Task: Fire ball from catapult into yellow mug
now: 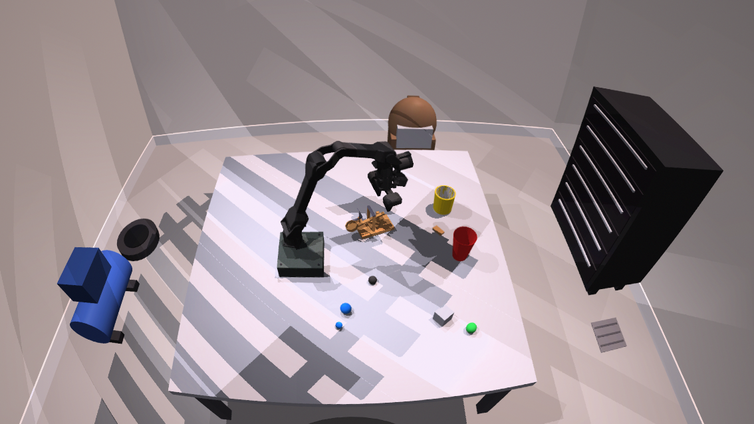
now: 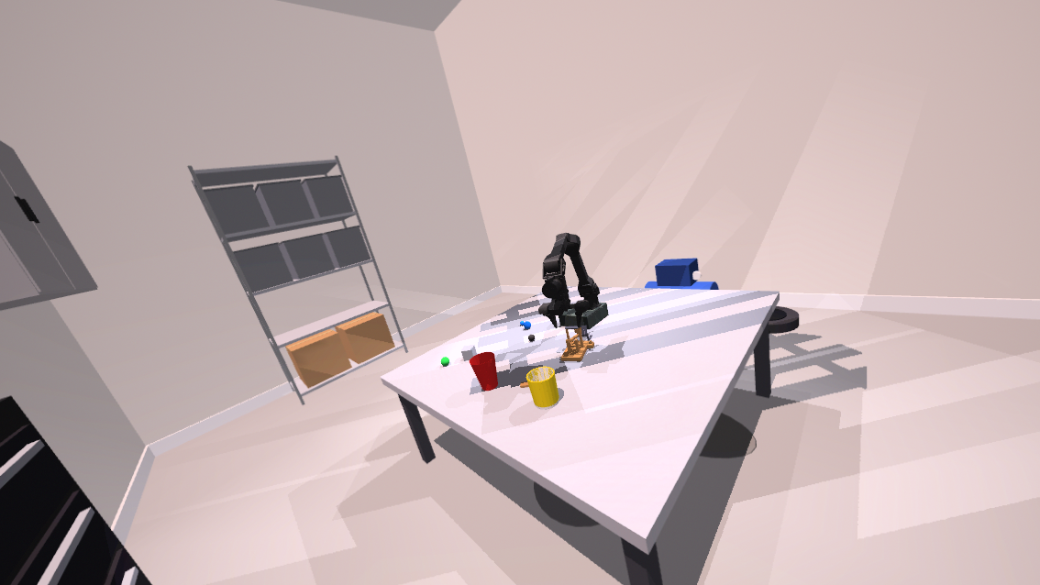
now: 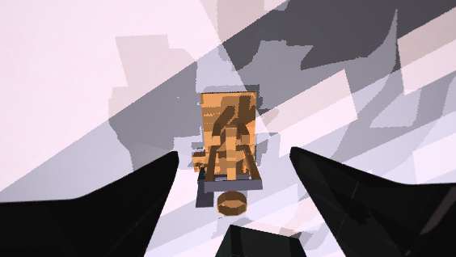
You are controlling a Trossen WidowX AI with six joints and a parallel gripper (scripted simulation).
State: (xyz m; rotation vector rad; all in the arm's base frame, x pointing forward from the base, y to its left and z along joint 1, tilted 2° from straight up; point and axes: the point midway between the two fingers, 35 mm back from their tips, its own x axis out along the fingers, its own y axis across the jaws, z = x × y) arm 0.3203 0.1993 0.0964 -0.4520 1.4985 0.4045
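The black ball is 290 mm to the right of my gripper tip and 110 mm below it. From my gripper tip the other things lie so: yellow mug (250 mm ahead, 140 mm to the left, 100 mm below); then wooden catapult (70 mm below, 70 mm behind, 30 mm to the right); then small orange block (230 mm ahead, 120 mm below, 10 mm to the left).
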